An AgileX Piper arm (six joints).
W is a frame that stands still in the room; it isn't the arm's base.
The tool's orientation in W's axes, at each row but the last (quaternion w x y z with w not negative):
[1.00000, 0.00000, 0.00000, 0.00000]
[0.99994, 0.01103, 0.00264, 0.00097]
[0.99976, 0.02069, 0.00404, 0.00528]
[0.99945, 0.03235, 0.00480, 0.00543]
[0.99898, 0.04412, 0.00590, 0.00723]
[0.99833, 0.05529, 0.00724, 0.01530]
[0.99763, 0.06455, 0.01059, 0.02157]
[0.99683, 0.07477, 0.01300, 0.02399]
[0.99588, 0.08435, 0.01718, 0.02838]
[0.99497, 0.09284, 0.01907, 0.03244]
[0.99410, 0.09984, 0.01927, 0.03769]
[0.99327, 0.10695, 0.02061, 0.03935]
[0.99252, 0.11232, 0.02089, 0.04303]
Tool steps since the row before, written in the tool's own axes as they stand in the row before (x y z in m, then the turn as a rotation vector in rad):
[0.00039, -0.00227, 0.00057, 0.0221, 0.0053, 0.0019]
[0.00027, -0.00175, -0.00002, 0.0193, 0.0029, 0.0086]
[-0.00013, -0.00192, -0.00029, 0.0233, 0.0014, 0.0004]
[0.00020, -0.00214, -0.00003, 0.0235, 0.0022, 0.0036]
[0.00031, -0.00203, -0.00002, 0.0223, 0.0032, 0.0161]
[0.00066, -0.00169, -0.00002, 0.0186, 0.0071, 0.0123]
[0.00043, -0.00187, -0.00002, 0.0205, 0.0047, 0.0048]
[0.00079, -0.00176, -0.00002, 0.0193, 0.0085, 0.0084]
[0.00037, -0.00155, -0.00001, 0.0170, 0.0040, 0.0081]
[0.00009, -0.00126, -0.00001, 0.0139, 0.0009, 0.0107]
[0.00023, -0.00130, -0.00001, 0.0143, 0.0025, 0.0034]
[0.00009, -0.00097, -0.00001, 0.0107, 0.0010, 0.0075]
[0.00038, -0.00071, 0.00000, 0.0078, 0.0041, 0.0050]
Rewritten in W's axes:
[0.00039, -0.00227, 0.00057, 0.0221, 0.0053, 0.0019]
[0.00027, -0.00175, -0.00006, 0.0193, 0.0027, 0.0086]
[-0.00011, -0.00191, -0.00037, 0.0233, 0.0016, 0.0003]
[0.00022, -0.00213, -0.00017, 0.0235, 0.0022, 0.0035]
[0.00034, -0.00202, -0.00020, 0.0225, 0.0021, 0.0161]
[0.00071, -0.00166, -0.00022, 0.0186, 0.0063, 0.0128]
[0.00051, -0.00183, -0.00027, 0.0204, 0.0050, 0.0050]
[0.00087, -0.00170, -0.00030, 0.0191, 0.0081, 0.0091]
[0.00045, -0.00150, -0.00028, 0.0171, 0.0036, 0.0082]
[0.00017, -0.00123, -0.00025, 0.0143, -0.0001, 0.0102]
[0.00032, -0.00125, -0.00028, 0.0142, 0.0029, 0.0034]
[0.00016, -0.00094, -0.00022, 0.0110, 0.0003, 0.0072]
[0.00044, -0.00066, -0.00017, 0.0077, 0.0036, 0.0055]

